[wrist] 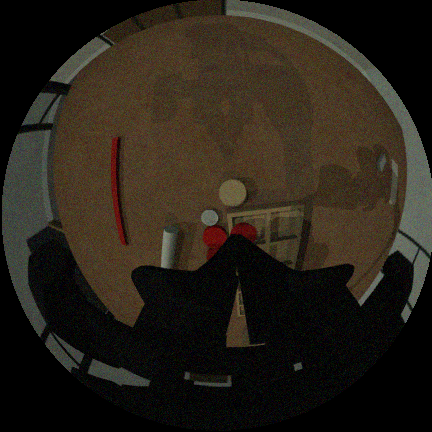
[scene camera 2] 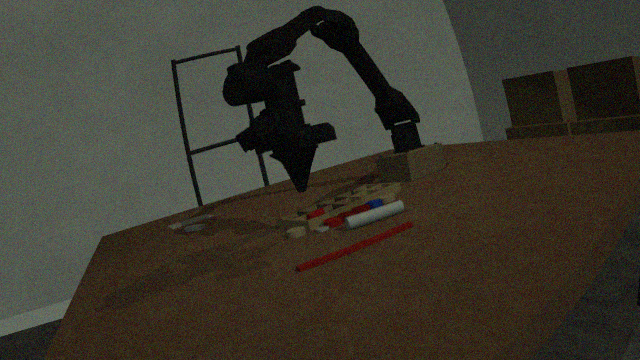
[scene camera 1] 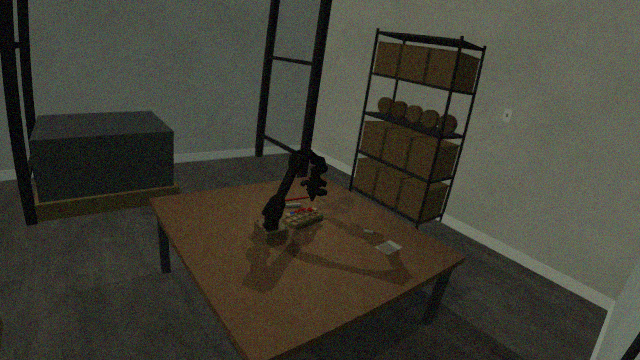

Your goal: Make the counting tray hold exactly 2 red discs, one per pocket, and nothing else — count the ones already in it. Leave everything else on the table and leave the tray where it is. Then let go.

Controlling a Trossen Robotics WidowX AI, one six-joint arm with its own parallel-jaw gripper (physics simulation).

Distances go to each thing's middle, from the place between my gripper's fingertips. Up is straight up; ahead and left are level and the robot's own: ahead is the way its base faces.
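Long red rod [scene camera 2: 345, 251]: 60 mm below my hand and 180 mm to the left of it. With respect to the wooden counting tray [scene camera 2: 344, 202], my hand is 60 mm above it, 80 mm to the left of it and 90 mm past it. Going by their middles, the tray is the nearest to my hand of the things named here.
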